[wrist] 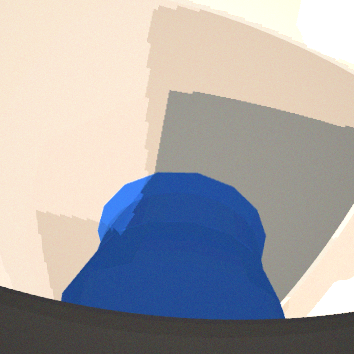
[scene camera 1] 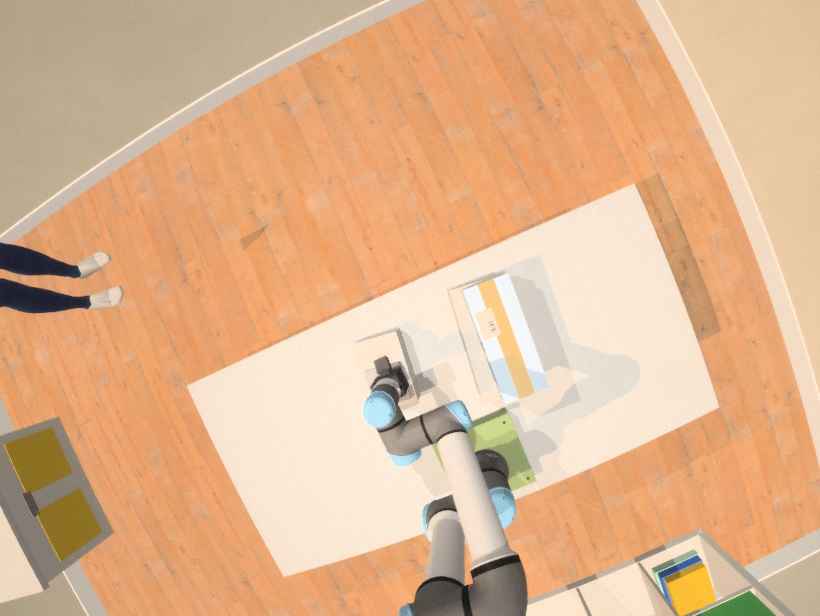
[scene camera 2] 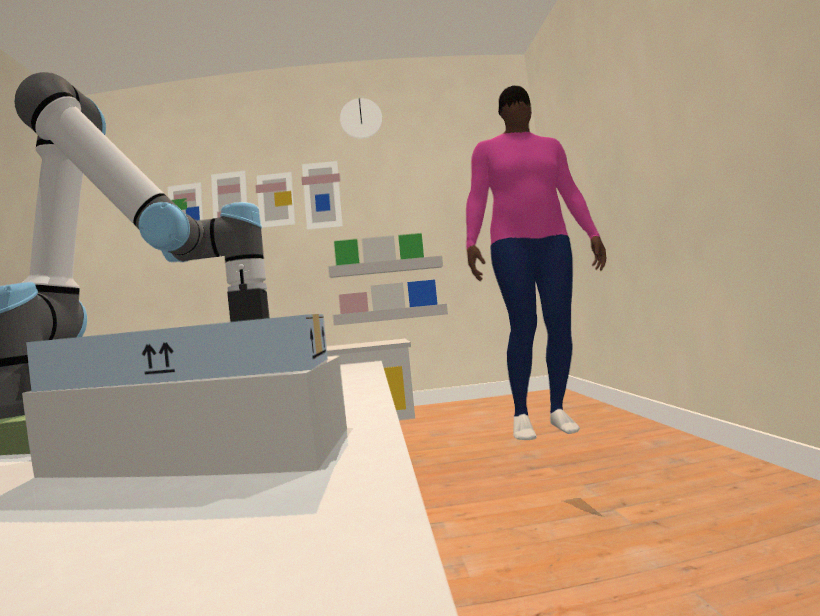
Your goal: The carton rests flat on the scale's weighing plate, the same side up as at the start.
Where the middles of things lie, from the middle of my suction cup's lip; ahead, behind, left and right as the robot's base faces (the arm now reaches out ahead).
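Beige block point(scene camera 2: 281, 422): 340 mm to the right of my suction cup, 60 mm behind, 50 mm below. Light blue carton point(scene camera 2: 293, 343): 350 mm to the right of my suction cup, 60 mm behind, 40 mm above. Scale point(scene camera 1: 390, 344): 30 mm ahead of my suction cup, 20 mm to the left, 50 mm below. Going by their middles, of the things named here, nearest to my suction cup: the scale.
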